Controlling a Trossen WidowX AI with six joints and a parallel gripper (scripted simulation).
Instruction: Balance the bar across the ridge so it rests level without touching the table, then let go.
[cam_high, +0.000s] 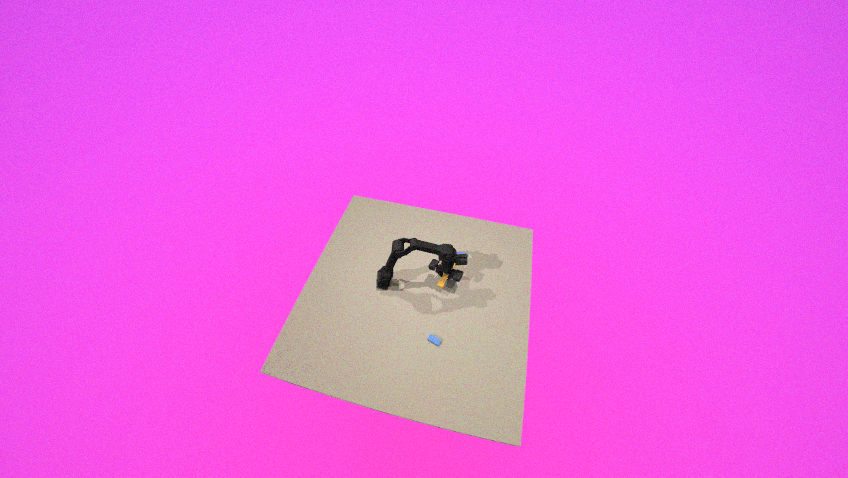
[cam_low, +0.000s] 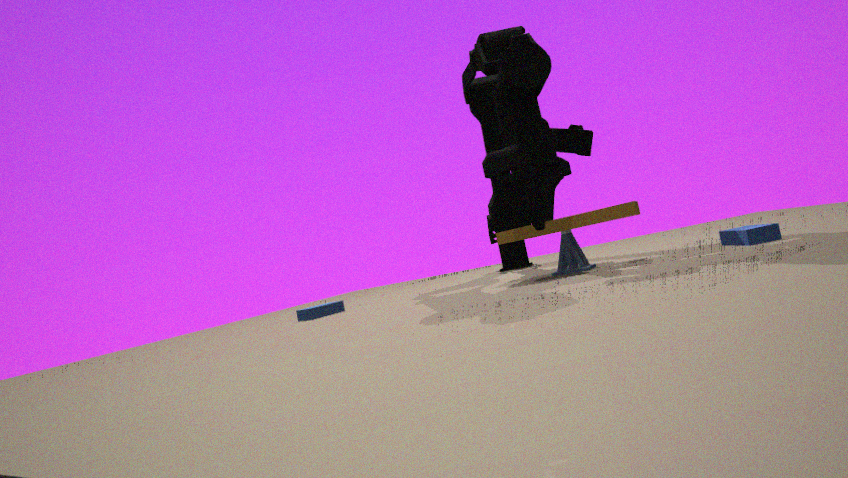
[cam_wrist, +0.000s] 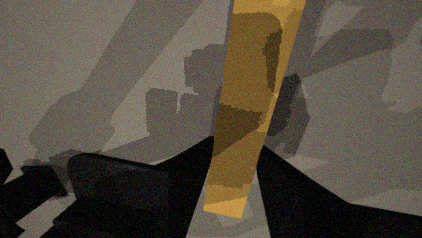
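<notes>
Right now my gripper tip is 10 mm short of the bar and 30 mm to the right of it. Round my gripper tip: grey-blue ridge: 10 mm ahead, 30 mm to the left, 30 mm below; blue block: 60 mm ahead, 220 mm to the left, 50 mm below.
</notes>
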